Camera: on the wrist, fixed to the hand. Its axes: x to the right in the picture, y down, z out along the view.
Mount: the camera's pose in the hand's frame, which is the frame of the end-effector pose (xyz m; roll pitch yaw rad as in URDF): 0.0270 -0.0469 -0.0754 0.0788 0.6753 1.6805
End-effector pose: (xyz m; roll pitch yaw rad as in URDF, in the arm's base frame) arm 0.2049 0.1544 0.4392 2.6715 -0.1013 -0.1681
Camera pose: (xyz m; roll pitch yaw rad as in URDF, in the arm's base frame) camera 0.2395 0.2256 0.4877 -2.7195 -1.1094 -2.1476
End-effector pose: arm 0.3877 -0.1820 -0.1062 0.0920 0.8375 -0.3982
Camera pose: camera 0.3346 -0.2028 -0.1794 0.9553 0.3104 1.6849
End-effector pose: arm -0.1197 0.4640 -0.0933 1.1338 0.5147 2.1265
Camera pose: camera -0.1539 0.4273 -0.1714 0.5398 -0.4374 -2.7426
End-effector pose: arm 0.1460 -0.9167 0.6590 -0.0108 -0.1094 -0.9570
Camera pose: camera 0.1272 -0.9728 0.5875 -0.0612 0.6932 0.6343
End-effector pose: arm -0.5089 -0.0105 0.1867 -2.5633 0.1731 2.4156
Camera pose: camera -0.5389 0.0188 0.2695 2.9866 -0.1129 0.7773
